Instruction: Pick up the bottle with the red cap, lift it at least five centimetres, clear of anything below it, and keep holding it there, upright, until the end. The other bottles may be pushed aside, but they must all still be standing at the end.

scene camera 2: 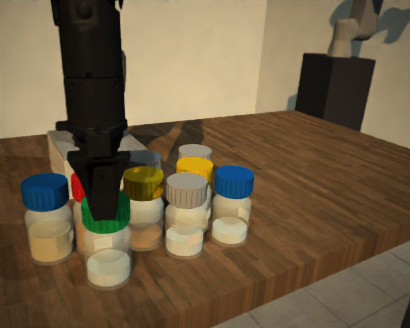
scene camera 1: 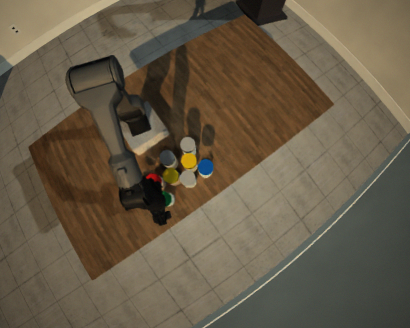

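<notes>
The red-capped bottle (scene camera 1: 153,177) (scene camera 2: 76,187) stands upright among the others. The arm hides part of it in scene camera 1, and the gripper and the green-capped bottle cover much of it in scene camera 2. My gripper (scene camera 1: 161,218) (scene camera 2: 104,216) points down in front of the red cap in scene camera 2, with its fingertips overlapping the green cap. The fingers line up one behind the other there, so their opening cannot be told. The green-capped bottle (scene camera 1: 168,199) (scene camera 2: 107,250) stands upright nearest scene camera 2.
A blue-capped bottle (scene camera 2: 46,220) stands left of the red one. To the right stand an olive-yellow-capped bottle (scene camera 1: 170,176) (scene camera 2: 144,220), a light-grey-capped bottle (scene camera 1: 188,179) (scene camera 2: 185,215), a yellow-capped one (scene camera 1: 189,161), another blue-capped one (scene camera 1: 205,167) (scene camera 2: 232,205) and further grey-capped ones.
</notes>
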